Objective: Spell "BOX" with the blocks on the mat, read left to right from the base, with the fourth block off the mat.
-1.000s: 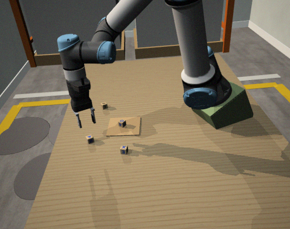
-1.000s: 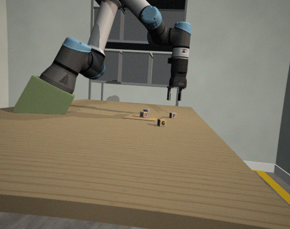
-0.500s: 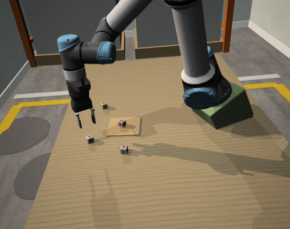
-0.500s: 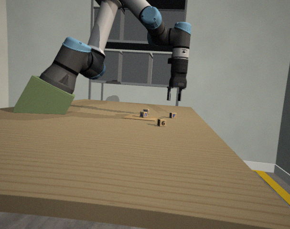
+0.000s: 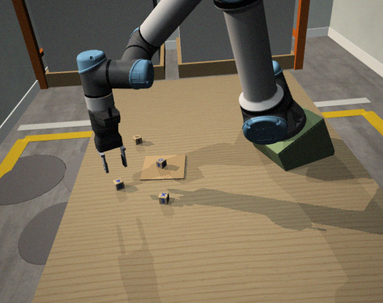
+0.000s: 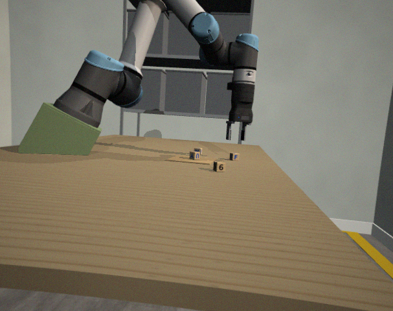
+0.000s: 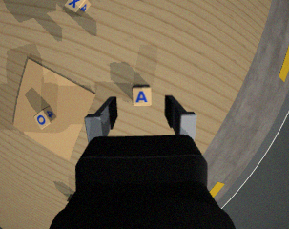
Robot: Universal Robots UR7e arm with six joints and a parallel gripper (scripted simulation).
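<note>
My gripper is now 80 mm above the B block. From my hand the other things lie so: X block 150 mm behind, 80 mm to the left, 80 mm below; O block 120 mm behind, 100 mm to the right, 70 mm below; mat 130 mm behind, 100 mm to the right, 90 mm below.
</note>
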